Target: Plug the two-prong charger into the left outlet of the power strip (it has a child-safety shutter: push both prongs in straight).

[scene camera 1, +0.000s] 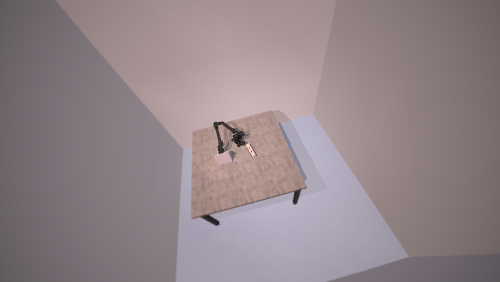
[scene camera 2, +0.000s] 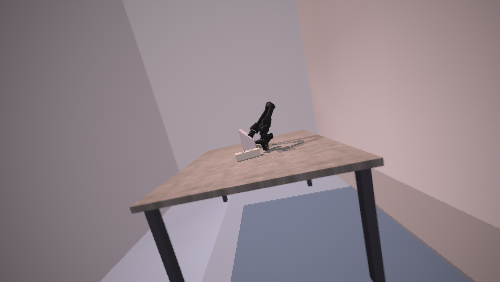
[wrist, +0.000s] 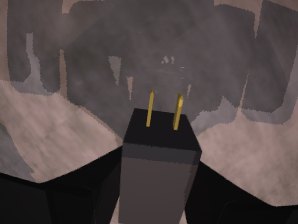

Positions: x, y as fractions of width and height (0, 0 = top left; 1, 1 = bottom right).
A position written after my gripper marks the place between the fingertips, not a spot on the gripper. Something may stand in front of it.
Note:
My gripper (wrist: 0.52, 0.70) carries a two-prong charger.

